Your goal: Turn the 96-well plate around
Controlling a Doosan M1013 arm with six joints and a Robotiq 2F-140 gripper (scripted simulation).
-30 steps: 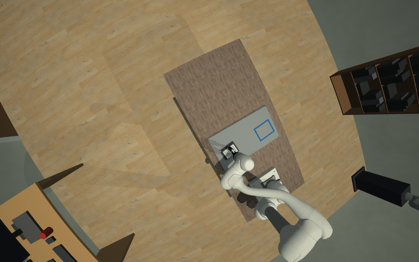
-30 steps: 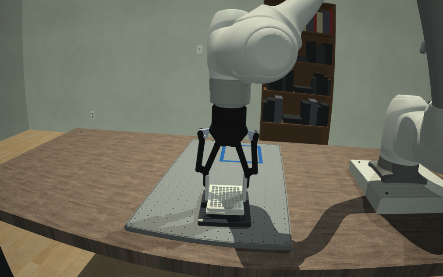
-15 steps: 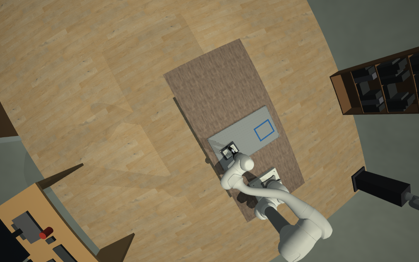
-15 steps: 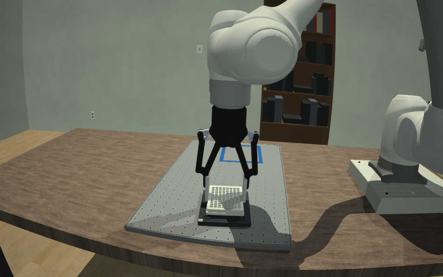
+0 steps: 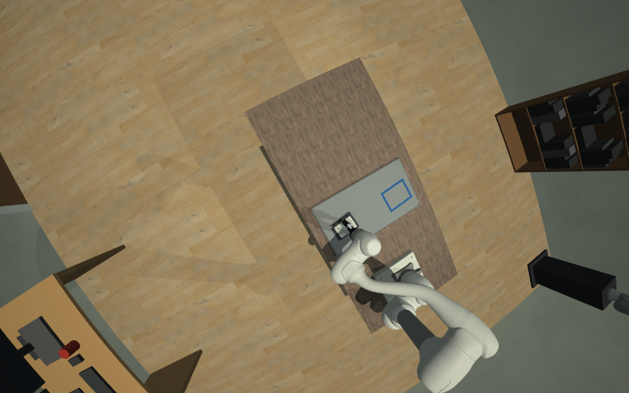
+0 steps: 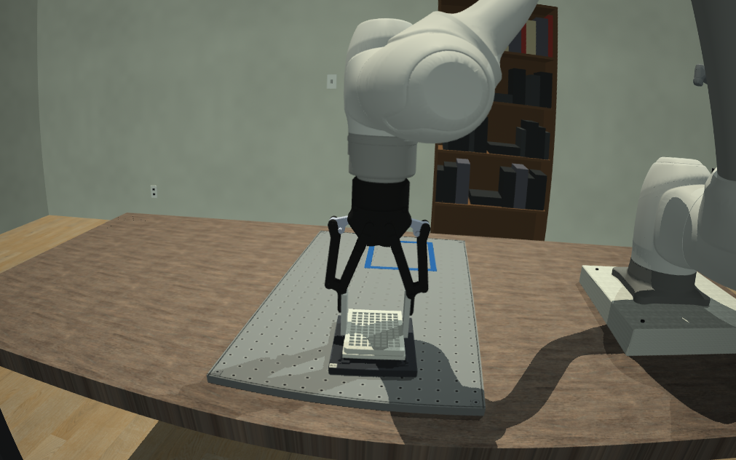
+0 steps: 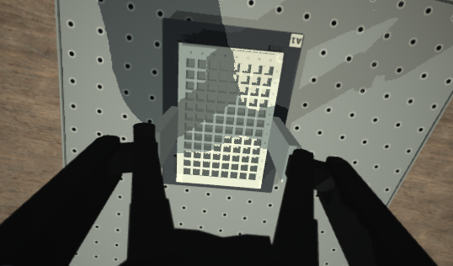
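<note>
Right now the white 96-well plate is 2 cm below my hand. Also, from my hand: A1 label: 9 cm to the left, 4 cm below, 4 cm ahead; then dark plate nest N1: 5 cm below.
</note>
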